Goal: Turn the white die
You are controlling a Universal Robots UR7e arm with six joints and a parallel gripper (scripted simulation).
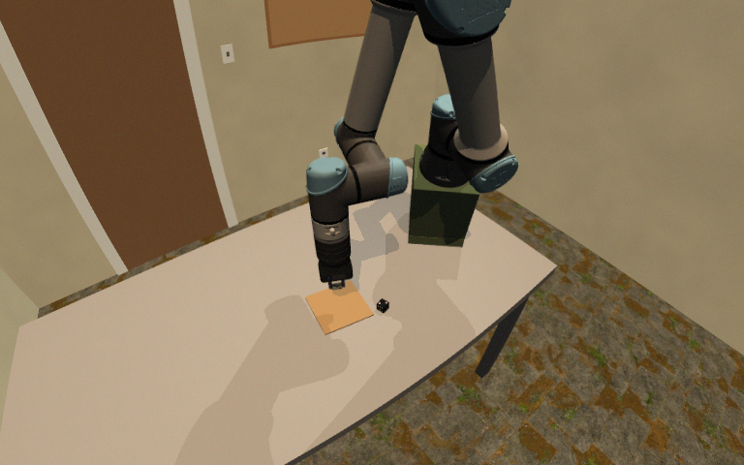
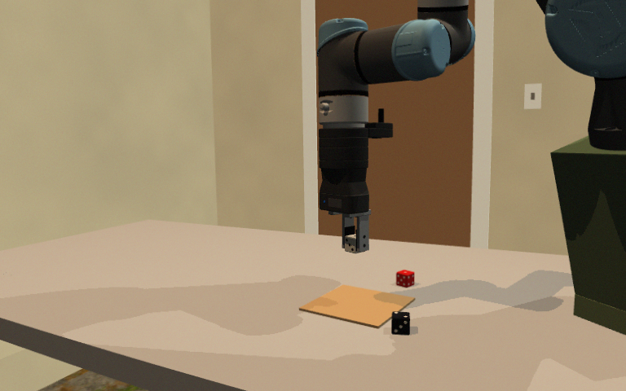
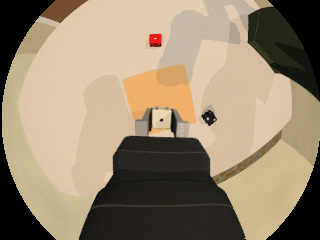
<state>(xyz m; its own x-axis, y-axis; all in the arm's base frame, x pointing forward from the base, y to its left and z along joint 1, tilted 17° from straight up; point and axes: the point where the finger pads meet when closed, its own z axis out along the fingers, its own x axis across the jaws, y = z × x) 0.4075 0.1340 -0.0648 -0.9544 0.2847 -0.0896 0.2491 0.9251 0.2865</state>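
The white die lies 1 cm below my hand. From my hand the other things lie so: orange mat (11 cm below, 1 cm to the right); then black die (10 cm below, 10 cm behind, 5 cm to the left); then red die (15 cm to the right, 10 cm below, 2 cm behind).
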